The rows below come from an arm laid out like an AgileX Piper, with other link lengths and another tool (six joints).
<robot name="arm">
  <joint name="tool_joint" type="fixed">
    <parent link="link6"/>
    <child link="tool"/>
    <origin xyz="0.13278 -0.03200 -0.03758" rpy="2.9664 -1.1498 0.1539"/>
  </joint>
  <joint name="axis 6" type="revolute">
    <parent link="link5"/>
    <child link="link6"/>
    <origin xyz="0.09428 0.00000 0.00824" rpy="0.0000 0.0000 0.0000"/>
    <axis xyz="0.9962 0 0.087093"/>
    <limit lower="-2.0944" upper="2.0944"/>
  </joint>
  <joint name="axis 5" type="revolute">
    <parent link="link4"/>
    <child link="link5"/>
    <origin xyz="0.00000 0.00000 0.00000" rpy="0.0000 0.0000 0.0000"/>
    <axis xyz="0 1 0"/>
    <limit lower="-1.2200" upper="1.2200"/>
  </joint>
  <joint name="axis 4" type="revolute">
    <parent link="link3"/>
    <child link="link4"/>
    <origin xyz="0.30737 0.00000 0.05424" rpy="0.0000 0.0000 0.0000"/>
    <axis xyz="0.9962 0 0.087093"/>
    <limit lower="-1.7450" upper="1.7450"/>
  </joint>
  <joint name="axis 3" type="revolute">
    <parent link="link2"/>
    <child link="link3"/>
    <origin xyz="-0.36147 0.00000 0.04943" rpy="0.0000 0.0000 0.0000"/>
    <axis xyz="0 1 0"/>
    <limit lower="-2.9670" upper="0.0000"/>
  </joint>
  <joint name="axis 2" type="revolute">
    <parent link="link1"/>
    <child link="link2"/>
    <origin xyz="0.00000 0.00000 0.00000" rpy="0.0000 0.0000 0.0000"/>
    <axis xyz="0 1 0"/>
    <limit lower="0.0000" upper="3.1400"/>
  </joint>
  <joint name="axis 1" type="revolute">
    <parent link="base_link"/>
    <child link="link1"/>
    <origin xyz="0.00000 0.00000 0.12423" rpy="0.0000 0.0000 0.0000"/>
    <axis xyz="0 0 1"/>
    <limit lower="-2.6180" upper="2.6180"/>
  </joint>
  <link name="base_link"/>
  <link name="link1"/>
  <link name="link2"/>
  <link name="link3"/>
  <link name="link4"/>
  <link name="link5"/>
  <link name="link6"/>
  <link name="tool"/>
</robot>
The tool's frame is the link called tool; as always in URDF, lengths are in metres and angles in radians.
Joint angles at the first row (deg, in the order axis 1, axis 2, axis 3, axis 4, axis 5, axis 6):
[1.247, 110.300, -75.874, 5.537, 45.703, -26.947]
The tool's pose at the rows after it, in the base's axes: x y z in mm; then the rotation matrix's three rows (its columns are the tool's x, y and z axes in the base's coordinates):
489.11 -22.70 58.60; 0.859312 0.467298 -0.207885; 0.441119 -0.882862 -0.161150; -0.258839 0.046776 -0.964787
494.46 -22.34 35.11; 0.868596 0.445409 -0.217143; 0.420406 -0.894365 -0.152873; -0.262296 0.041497 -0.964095
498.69 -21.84 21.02; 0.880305 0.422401 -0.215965; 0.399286 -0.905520 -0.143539; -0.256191 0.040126 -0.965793
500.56 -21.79 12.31; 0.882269 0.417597 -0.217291; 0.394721 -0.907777 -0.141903; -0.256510 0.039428 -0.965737
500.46 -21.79 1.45; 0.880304 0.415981 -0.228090; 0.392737 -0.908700 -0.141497; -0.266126 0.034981 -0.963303
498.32 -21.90 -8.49; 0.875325 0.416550 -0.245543; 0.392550 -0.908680 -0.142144; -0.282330 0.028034 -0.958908
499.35 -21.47 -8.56; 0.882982 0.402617 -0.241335; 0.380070 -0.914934 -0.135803; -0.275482 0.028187 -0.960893
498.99 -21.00 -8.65; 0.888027 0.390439 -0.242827; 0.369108 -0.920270 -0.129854; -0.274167 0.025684 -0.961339
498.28 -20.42 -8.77; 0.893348 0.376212 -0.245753; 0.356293 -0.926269 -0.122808; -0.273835 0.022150 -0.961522
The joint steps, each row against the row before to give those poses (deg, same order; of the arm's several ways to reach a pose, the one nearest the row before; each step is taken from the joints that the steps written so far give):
[0.000, 3.802, 0.000, 0.000, -2.324, 0.498]
[0.001, 2.828, 0.000, 0.054, -2.607, 1.225]
[0.000, 1.688, 0.000, 0.053, -2.077, 1.296]
[-0.001, 1.036, 0.001, 0.058, -1.020, 0.194]
[0.001, 1.267, -0.001, 0.050, -0.649, 0.049]
[0.000, 1.145, 0.001, -0.012, -0.106, 0.000]
[-0.001, 0.008, 0.000, 0.000, -0.441, 0.850]
[0.000, 0.000, 0.000, 0.000, -0.066, 0.775]
[0.000, 0.001, -0.001, 0.000, 0.000, 0.907]

